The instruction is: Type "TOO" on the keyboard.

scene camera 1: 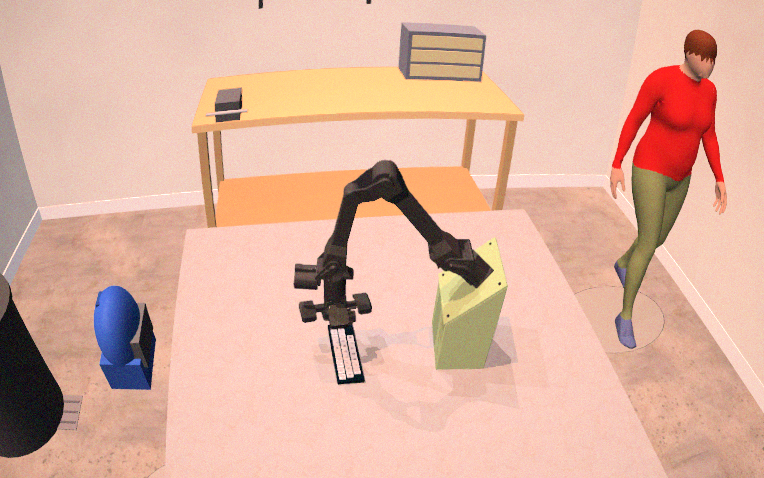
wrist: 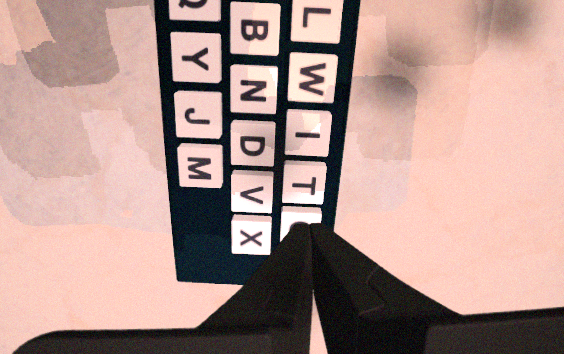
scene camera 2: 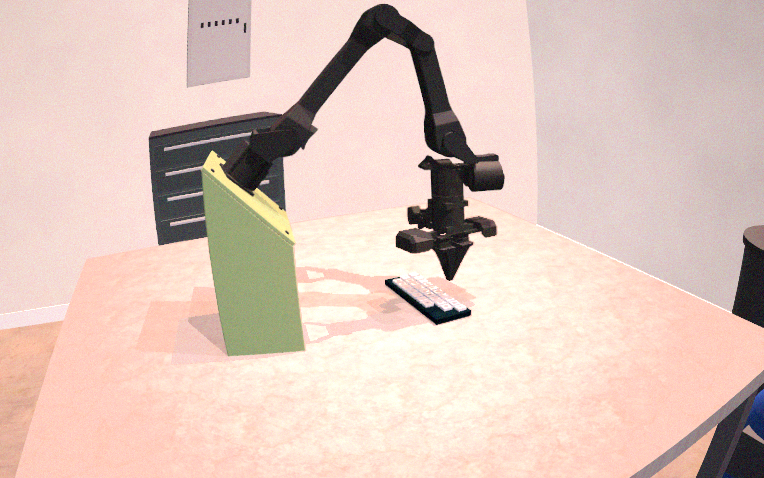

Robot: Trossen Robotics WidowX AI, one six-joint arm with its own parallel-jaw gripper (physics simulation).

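Places are measured from the arm's base along level axes (x back, y left, z down), in centimetres.
Where they show: gripper, between the fingertips: (wrist: 308, 236) (scene camera 2: 449, 280); arm's base, origin of its link: (scene camera 1: 480, 274) (scene camera 2: 235, 180).
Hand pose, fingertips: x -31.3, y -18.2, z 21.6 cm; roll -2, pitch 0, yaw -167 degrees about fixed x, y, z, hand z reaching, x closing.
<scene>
Things, the pixels of their centre, and the offset from my fingertips. Level surfaces: height alone.
- keyboard, middle of its body: (wrist: 256, 44) (scene camera 2: 425, 295) (scene camera 1: 345, 352) dx +0.2, dy +5.7, dz +4.6 cm
- T key, middle of its body: (wrist: 303, 182) dx -0.1, dy +0.1, dz +3.9 cm
- X key, middle of its body: (wrist: 251, 235) dx +2.8, dy -1.7, dz +3.9 cm
- table, height of its surface: dz +5.4 cm
The keyboard (scene camera 1: 344, 355) (scene camera 2: 426, 293) (wrist: 202, 215), a dark board with white letter keys, lies flat on the table. My gripper (scene camera 1: 339, 321) (scene camera 2: 450, 277) (wrist: 308, 236) is shut and empty, pointing down above the keyboard; a gap shows under its tips in the scene camera 2 view. In the wrist view the T key (wrist: 304, 183) is fully visible just ahead of the tips. The tips overlap the key after it (wrist: 300, 215), which shows the top of a round letter, mostly hidden. The X key (wrist: 251, 236) is left of the tips.
The arm's green pedestal (scene camera 1: 467, 338) (scene camera 2: 256, 298) stands on the table (scene camera 1: 225, 405) (scene camera 2: 394, 405) beside the keyboard. A wooden bench (scene camera 1: 315, 93) with a drawer box (scene camera 1: 445, 55) stands behind. A person in red (scene camera 1: 673, 121) stands beyond the table's right side.
</scene>
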